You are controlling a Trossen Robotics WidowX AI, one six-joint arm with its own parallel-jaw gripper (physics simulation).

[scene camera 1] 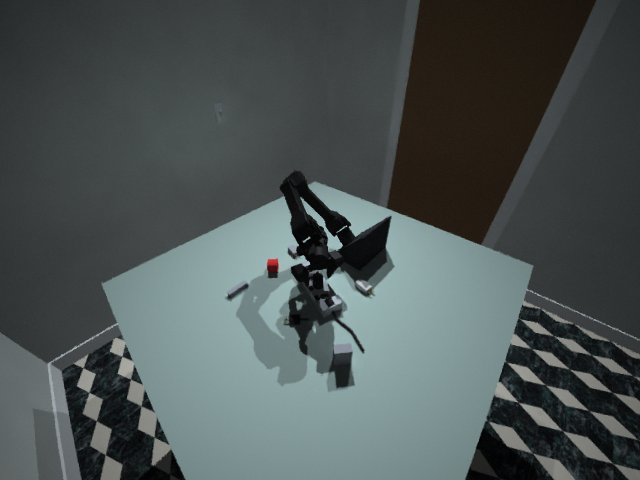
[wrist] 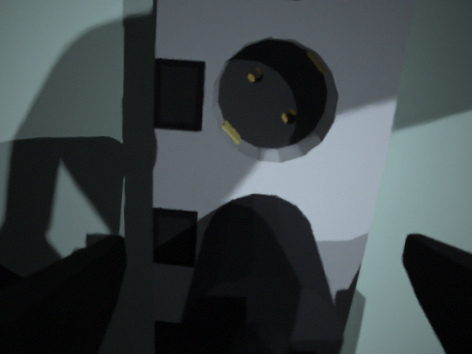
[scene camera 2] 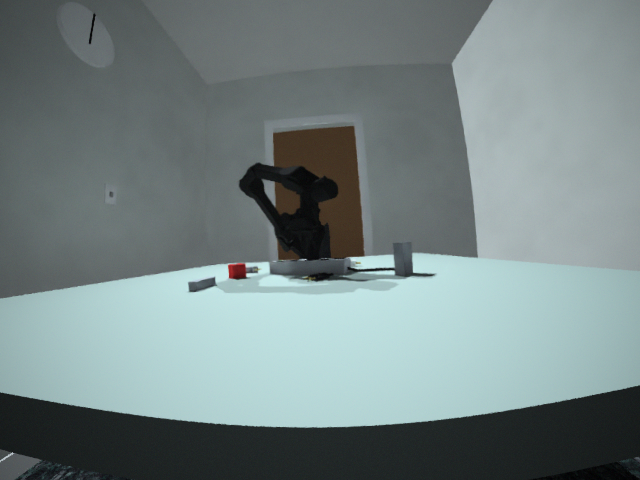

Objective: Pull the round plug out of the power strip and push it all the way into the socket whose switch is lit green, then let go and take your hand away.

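Places are measured from the arm's base along level axes (x ahead, y left, z up), in millimetres.
Pixels of known places: gripper, fingertip midpoint: (scene camera 1: pixel 317 281) (wrist: pixel 267 249) (scene camera 2: pixel 311 255); arm's base, origin of the base link: (scene camera 1: pixel 350 242).
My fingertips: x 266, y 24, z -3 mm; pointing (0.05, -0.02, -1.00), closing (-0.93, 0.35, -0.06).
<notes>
Ahead of a thing's pixels: the offset from my fingertips to its middle. "spot": to the spot under its first point.
The power strip {dx -2, dy -8, dz -32 mm} (scene camera 1: pixel 331 308) (scene camera 2: pixel 310 267) (wrist: pixel 345 190) lies on the table under the arm. In the wrist view an empty round socket {spot: dx -12, dy -40, dz -31 mm} (wrist: pixel 260 100) with two brass contacts shows at the upper middle. A dark switch {spot: dx +10, dy -52, dz -11 mm} (wrist: pixel 179 95) is beside it, and another dark switch (wrist: pixel 175 237) is lower down. No green light shows on them. The dark round plug {dx +4, dy +5, dz -2 mm} (wrist: pixel 255 250) stands upright in the strip at the lower middle. My gripper (wrist: pixel 267 249) is open, with one finger on each side of the strip and the plug between them, not gripped. The plug's lower part is in shadow.
A red cube {dx +19, dy -226, dz -33 mm} (scene camera 1: pixel 272 265) (scene camera 2: pixel 237 271), a grey bar {dx +183, dy -253, dz -43 mm} (scene camera 1: pixel 237 289) (scene camera 2: pixel 202 284), an upright grey block {dx +169, dy +220, dz -15 mm} (scene camera 1: pixel 342 355) (scene camera 2: pixel 402 258), a black plug {dx +156, dy +8, dz -46 mm} (scene camera 1: pixel 294 319) (scene camera 2: pixel 321 276), a white plug {dx -114, dy +140, dz -42 mm} (scene camera 1: pixel 363 287) and a dark panel (scene camera 1: pixel 368 244) stand or lie around the strip. A black cable {spot: dx +69, dy +195, dz -44 mm} (scene camera 1: pixel 352 330) leaves its end.
</notes>
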